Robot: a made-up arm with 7 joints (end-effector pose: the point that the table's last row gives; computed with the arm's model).
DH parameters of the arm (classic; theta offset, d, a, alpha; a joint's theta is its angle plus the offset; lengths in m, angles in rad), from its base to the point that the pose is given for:
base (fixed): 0 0 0 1.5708
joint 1: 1.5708 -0.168 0 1.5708
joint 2: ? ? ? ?
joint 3: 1.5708 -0.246 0 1.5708
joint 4: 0 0 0 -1.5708
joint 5: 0 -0.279 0 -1.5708
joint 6: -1.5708 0 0 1.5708
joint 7: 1.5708 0 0 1.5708
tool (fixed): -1.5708 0 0 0
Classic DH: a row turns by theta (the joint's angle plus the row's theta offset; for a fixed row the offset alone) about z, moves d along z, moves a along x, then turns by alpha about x.
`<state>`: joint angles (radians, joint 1 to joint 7).
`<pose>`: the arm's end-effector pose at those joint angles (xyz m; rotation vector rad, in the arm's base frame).
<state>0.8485 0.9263 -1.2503 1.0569 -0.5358 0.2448 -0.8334</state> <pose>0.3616 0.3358 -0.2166 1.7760 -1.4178 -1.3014</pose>
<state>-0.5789 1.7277 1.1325 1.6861 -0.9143 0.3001 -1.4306</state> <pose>0.2524 0.3401 0.1711 -1.7139 1.1374 0.2020</pose>
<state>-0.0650 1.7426 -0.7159 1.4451 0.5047 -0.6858 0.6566</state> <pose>0.1999 0.4759 -0.1442 -0.1858 -0.6904 -1.5602</pose>
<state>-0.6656 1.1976 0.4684 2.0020 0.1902 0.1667 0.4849</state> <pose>0.2146 0.3302 -0.0930 0.2874 -1.0282 -1.1985</pose>
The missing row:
joint 2: 1.5708 0 0 1.5708
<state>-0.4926 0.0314 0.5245 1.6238 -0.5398 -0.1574 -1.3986</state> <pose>0.1053 0.3147 -0.3138 1.9819 -1.2121 0.5652</pose>
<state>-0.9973 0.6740 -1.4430 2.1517 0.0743 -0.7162 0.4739</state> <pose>-0.1661 0.0452 -0.1427 -1.9717 -1.0283 -0.2076</pose>
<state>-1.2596 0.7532 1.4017 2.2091 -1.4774 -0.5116 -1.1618</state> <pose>0.1000 0.3837 -0.0075 -1.5319 1.3645 1.7666</pose>
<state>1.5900 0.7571 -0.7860 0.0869 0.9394 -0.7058 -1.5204</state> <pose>0.3922 0.5154 0.0247 1.3187 -1.5181 2.2805</pose>
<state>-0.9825 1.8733 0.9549 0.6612 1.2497 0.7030 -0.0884</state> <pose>0.2815 0.5714 0.0688 0.8140 -0.7485 0.4477</pose>
